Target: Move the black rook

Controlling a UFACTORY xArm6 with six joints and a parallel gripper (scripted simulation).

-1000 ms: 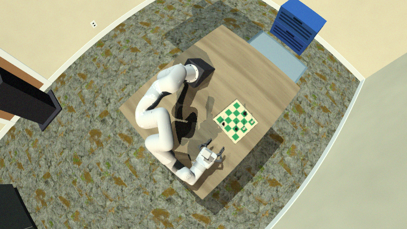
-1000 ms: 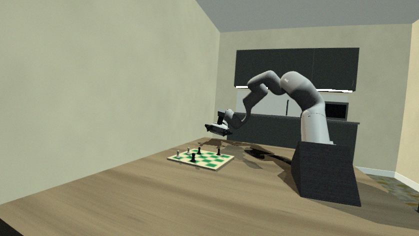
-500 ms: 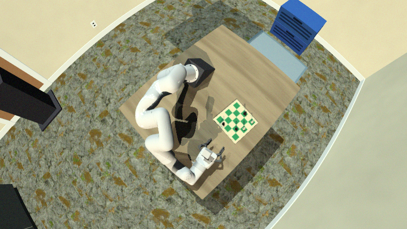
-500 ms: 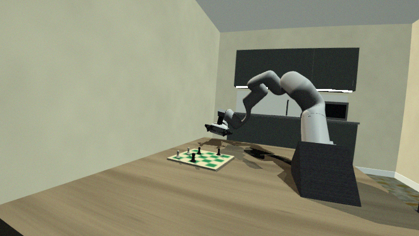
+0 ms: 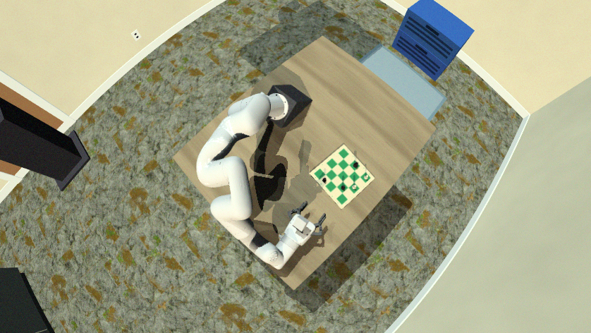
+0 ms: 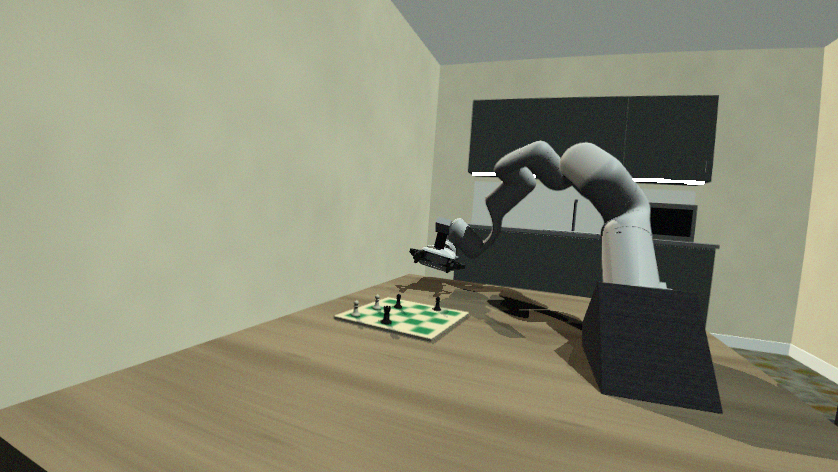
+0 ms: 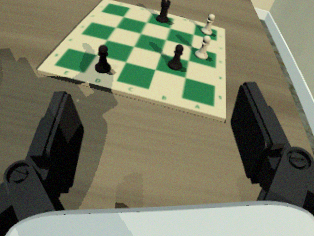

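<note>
Right now my hand is 30 cm to the right of the black rook and 8 cm above it. Also, from my hand: cream chessboard (22 cm to the left, 9 cm below, 1 cm behind).
</note>
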